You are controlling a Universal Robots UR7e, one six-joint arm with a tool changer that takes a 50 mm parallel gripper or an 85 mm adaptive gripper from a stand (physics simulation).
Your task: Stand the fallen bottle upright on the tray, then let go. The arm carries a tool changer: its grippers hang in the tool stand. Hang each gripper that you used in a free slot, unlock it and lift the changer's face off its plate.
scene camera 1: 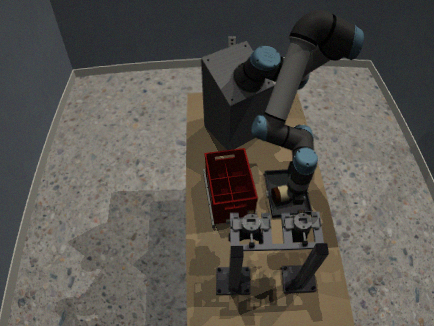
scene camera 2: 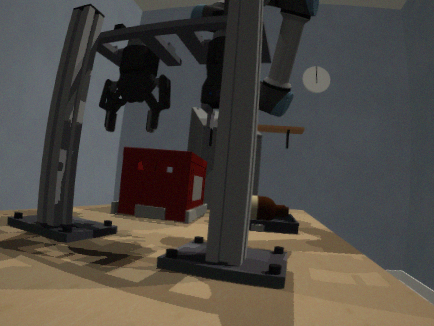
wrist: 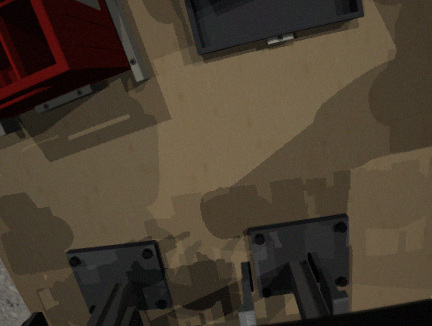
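Where they show: arm's base, origin of its link: (scene camera 1: pixel 248 77).
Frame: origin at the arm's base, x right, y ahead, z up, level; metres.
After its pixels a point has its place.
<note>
The brown bottle with a cream label (scene camera 1: pixel 284 193) @(x -0.077, y 0.474, z -0.299 m) (scene camera 2: pixel 268 207) @(x -0.130, y 0.487, z -0.321 m) lies on its side in the dark tray (scene camera 1: pixel 268 186) @(x -0.027, y 0.393, z -0.347 m) (scene camera 2: pixel 291 228) @(x -0.181, y 0.565, z -0.361 m) (wrist: pixel 280 26) @(x -0.108, y 0.549, z -0.368 m). The wrist's bare end (scene camera 1: pixel 298 197) is over the tray side in scene camera 1 and hides the bottle's neck; no gripper shows on it. The wide adaptive gripper (scene camera 2: pixel 131 122) hangs in one slot of the tool stand (scene camera 1: pixel 277 246) @(x 0.090, y 0.829, z -0.031 m) (scene camera 2: pixel 232 150) @(x -0.042, y 0.895, z -0.234 m), fingers apart and empty. The narrower parallel gripper (scene camera 2: pixel 211 131) hangs in the other slot, partly behind a post; its finger gap is unclear. Two changer plates (scene camera 1: pixel 251 222) @(x 0.157, y 0.727, z -0.025 m) (scene camera 1: pixel 303 221) @(x -0.023, y 0.759, z -0.025 m) sit in the slots.
A red divided crate (scene camera 1: pixel 235 212) @(x 0.164, y 0.534, z -0.289 m) (scene camera 2: pixel 155 185) @(x 0.159, y 0.532, z -0.290 m) (wrist: pixel 95 45) @(x 0.072, y 0.513, z -0.265 m) stands beside the tray, with pale rails along its base. The stand's two posts rise from dark bolted base plates (scene camera 1: pixel 233 287) @(x 0.231, y 0.847, z -0.360 m) (scene camera 2: pixel 175 262) @(x 0.007, y 0.915, z -0.363 m) (wrist: pixel 300 237) @(x -0.057, y 0.826, z -0.361 m) near the table's front. The robot's grey pedestal (scene camera 1: pixel 217 100) @(x 0.157, y 0.043, z -0.084 m) stands behind the crate.
</note>
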